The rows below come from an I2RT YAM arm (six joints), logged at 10 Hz.
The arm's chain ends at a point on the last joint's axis. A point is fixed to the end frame.
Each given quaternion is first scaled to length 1.
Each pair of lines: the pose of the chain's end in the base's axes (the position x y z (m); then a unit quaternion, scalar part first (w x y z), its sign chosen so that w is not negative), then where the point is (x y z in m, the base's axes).
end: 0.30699 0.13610 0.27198 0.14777 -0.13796 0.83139 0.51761
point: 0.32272 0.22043 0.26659
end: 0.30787 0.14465 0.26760 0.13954 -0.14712 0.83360 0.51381
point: 0.32172 0.22922 0.26101
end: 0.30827 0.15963 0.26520 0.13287 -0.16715 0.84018 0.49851
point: 0.31934 0.24430 0.25539
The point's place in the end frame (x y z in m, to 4 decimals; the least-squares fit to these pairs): -0.0188 0.0255 0.0799
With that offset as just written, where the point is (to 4 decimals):
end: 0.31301 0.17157 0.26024 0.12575 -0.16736 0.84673 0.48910
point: 0.3237 0.2560 0.2482
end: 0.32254 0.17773 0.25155 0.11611 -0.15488 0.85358 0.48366
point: 0.3342 0.2618 0.2379
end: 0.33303 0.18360 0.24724 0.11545 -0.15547 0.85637 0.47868
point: 0.3447 0.2675 0.2326
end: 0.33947 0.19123 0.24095 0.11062 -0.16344 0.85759 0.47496
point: 0.3497 0.2751 0.2254
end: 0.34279 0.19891 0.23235 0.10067 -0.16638 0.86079 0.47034
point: 0.3518 0.2827 0.2154
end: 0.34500 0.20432 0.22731 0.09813 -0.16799 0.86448 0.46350
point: 0.3538 0.2878 0.2090
